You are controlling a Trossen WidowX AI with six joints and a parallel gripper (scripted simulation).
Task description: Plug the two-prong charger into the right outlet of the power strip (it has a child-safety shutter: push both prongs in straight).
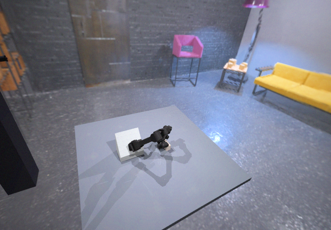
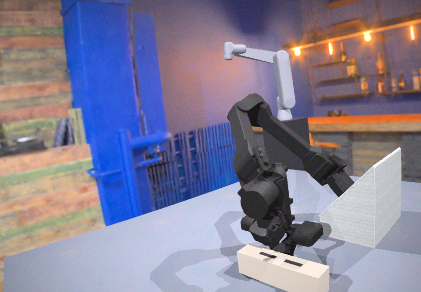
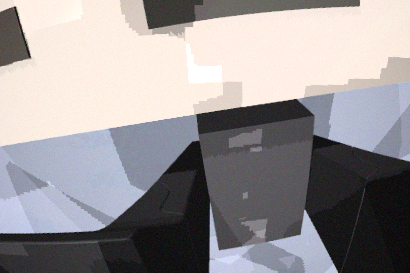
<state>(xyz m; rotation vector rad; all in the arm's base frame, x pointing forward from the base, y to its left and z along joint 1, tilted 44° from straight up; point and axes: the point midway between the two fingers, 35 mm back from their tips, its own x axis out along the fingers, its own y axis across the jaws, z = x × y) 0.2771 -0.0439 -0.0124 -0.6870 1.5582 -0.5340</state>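
My gripper tip is 20 mm short of the dark grey charger and 10 mm below it.
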